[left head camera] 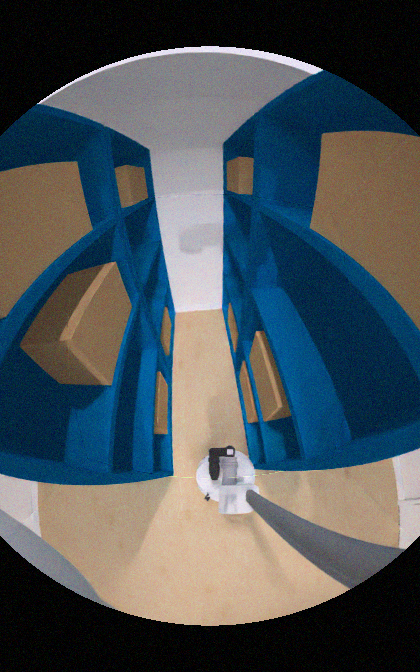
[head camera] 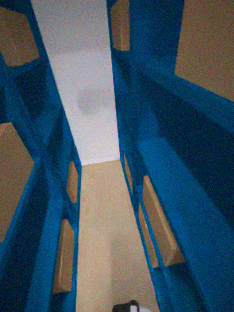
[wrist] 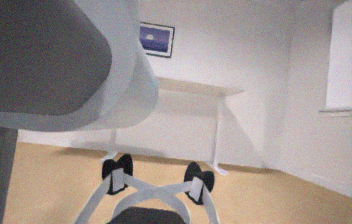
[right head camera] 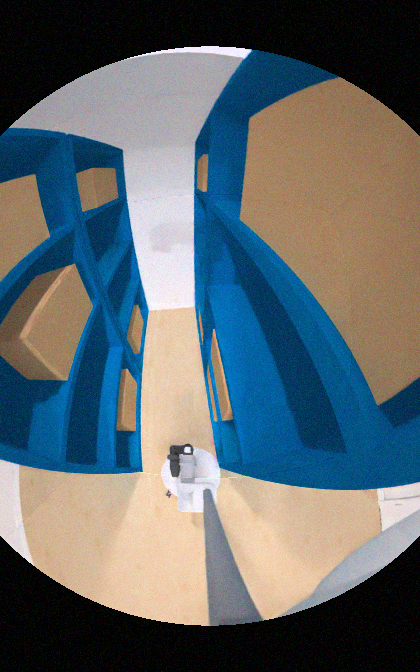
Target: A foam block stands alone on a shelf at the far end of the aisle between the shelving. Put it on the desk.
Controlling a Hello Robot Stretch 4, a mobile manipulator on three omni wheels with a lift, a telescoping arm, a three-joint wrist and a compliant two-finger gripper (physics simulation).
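Frame: origin at the robot's base, x right, y ahead, z up, level; metres.
Seen in the pictures: gripper, fingertip midpoint: [wrist: 159,171].
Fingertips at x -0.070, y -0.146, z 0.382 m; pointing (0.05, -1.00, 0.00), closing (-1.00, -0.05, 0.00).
Note:
A point is followed by its place in that frame.
My gripper [wrist: 159,171] {x -0.070, y -0.146, z 0.382 m} is open, its two black fingertips wide apart with nothing between them, low in the wrist view. The desk [wrist: 212,89] {x -0.432, y -2.394, z 0.898 m} stands beyond it against the wall, with a pale top and white legs, its left part hidden by a rounded part of the robot. Blue shelving lines both sides of the aisle: the left shelving [head camera: 42,250] {x -0.546, y 0.447, z 0.506 m} [left head camera: 90,425] [right head camera: 50,440] and the right shelving [head camera: 165,170] {x 0.218, y 0.625, z 0.964 m} [left head camera: 310,360] [right head camera: 260,375]. I cannot make out the foam block in any view; many far shelf compartments are too slanted or dark to see into.
The narrow aisle floor [head camera: 102,215] {x -0.260, y 0.952, z -0.028 m} [left head camera: 200,350] [right head camera: 170,360] runs to a white end wall [head camera: 90,135] {x -0.393, y 1.851, z 0.470 m} [left head camera: 195,280] [right head camera: 170,280]. Several brown boxes stand in the shelving, one large box [left head camera: 102,325] [right head camera: 62,325] on the left. My white base [left head camera: 245,465] [right head camera: 202,465] is at the aisle mouth, close to the right shelving.

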